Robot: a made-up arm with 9 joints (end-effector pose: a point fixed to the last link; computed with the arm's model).
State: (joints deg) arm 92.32 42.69 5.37 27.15 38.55 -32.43 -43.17 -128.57 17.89
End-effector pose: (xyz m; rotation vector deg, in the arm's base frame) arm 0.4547 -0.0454 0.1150 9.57 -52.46 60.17
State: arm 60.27 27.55 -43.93 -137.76 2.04 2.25 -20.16 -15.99 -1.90
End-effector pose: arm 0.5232 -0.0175 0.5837 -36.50 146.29 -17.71
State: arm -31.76 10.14 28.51 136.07 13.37 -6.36 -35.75 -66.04 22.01
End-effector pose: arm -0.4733 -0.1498 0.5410 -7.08 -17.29 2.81
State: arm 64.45 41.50 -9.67 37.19 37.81 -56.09 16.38 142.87 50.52
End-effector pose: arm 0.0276 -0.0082 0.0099 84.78 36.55 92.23
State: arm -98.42 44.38 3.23 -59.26 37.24 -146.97 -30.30 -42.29 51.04
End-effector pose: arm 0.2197 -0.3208 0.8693 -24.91 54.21 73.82
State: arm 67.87 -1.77 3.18 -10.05 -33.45 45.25 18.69 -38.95 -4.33
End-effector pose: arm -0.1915 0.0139 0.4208 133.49 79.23 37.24
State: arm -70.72 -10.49 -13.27 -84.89 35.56 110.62 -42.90 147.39 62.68
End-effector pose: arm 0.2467 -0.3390 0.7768 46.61 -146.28 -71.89
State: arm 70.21 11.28 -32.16 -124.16 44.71 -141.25 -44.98 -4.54 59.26
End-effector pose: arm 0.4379 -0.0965 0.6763 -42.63 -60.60 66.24
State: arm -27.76 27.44 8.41 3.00 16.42 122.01 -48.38 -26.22 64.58
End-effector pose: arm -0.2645 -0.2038 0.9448 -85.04 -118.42 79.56
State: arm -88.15 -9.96 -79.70 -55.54 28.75 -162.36 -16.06 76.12 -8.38
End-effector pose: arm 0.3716 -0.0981 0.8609 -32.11 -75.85 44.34
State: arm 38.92 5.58 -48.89 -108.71 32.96 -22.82 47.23 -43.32 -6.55
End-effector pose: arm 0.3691 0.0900 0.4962 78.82 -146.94 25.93
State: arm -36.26 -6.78 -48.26 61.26 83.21 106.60 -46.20 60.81 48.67
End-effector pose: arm 0.0024 -0.4034 0.8134 -14.06 29.51 18.13
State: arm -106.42 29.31 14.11 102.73 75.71 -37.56 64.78 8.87 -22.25
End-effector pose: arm 0.0193 -0.0367 1.3578 -118.36 76.14 -15.78
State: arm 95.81 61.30 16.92 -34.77 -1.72 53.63 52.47 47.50 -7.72
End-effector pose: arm 0.5999 -0.2338 0.4100 -42.98 31.29 88.07
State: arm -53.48 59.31 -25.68 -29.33 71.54 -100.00 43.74 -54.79 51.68
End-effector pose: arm -0.1882 -0.3557 0.7254 -25.35 17.59 -9.76
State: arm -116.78 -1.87 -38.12 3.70 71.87 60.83 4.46 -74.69 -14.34
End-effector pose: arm 0.3587 -0.1263 0.7734 -31.33 -94.33 29.82
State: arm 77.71 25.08 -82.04 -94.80 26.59 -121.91 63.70 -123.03 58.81
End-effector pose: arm 0.1241 0.0837 0.3190 -11.20 -30.33 -57.33
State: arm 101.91 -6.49 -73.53 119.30 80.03 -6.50 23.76 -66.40 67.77
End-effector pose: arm 0.6172 -0.0189 0.1652 75.30 -86.34 27.77
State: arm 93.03 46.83 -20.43 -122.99 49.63 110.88 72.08 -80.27 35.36
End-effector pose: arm 0.6366 -0.1637 0.6174 2.81 -101.39 34.25
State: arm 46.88 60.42 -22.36 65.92 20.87 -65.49 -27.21 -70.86 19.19
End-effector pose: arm 0.4367 -0.2372 0.0285 3.93 -99.86 17.08
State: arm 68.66 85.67 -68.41 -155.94 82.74 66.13 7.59 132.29 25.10
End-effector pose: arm 0.8642 0.1574 0.7608 -146.85 50.86 83.44
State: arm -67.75 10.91 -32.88 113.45 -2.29 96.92 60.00 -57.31 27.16
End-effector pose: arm -0.2212 -0.3123 0.7814 -27.59 -128.68 -60.87
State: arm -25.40 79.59 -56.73 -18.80 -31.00 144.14 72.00 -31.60 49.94
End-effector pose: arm -0.0853 -0.3786 0.2725 6.63 -83.16 -50.73
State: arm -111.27 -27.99 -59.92 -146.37 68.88 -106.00 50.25 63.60 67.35
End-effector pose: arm -0.0920 0.1194 0.7204 70.02 67.39 104.97
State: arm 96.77 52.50 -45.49 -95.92 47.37 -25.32 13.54 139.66 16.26
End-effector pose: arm 0.2935 0.2663 0.7196 116.11 30.58 -7.16
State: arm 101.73 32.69 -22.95 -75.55 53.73 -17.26 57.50 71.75 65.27
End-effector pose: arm 0.2177 0.0157 0.8723 -135.22 -22.24 -35.81
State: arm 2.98 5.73 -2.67 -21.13 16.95 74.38 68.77 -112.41 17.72
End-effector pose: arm -0.0014 -0.1949 0.6259 -27.18 -58.93 49.89
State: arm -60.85 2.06 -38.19 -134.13 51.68 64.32 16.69 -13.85 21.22
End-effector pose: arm -0.1870 -0.2604 0.5585 8.49 -19.96 7.61
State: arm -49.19 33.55 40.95 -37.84 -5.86 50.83 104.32 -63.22 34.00
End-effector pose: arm -0.1495 -0.2615 0.7780 -27.52 -27.16 -11.13
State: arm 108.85 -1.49 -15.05 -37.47 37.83 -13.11 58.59 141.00 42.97
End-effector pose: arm 0.1683 -0.0265 0.7852 -146.27 -30.32 18.05
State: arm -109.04 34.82 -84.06 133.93 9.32 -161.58 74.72 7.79 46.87
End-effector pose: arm -0.2388 0.0128 1.0800 -45.26 65.94 -142.69
